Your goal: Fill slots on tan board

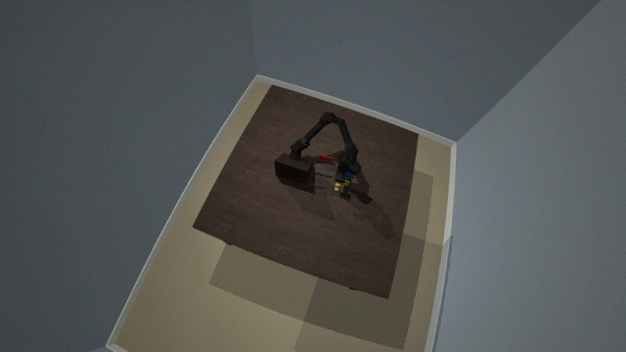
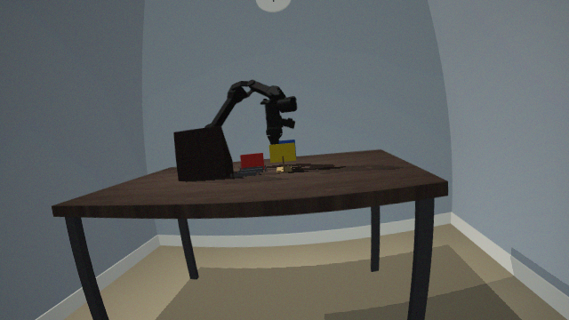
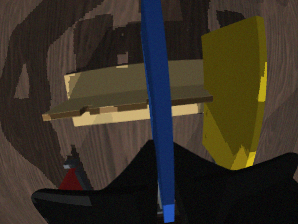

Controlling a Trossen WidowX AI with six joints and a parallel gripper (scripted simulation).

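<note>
Now: gripper tip 30 mm short of the blue board. Also, from my gripper tip: red board (110 mm behind, 110 mm to the left, 50 mm below); then yellow board (20 mm ahead, 50 mm to the right, 10 mm below); then tan board (20 mm ahead, 50 mm below).
</note>
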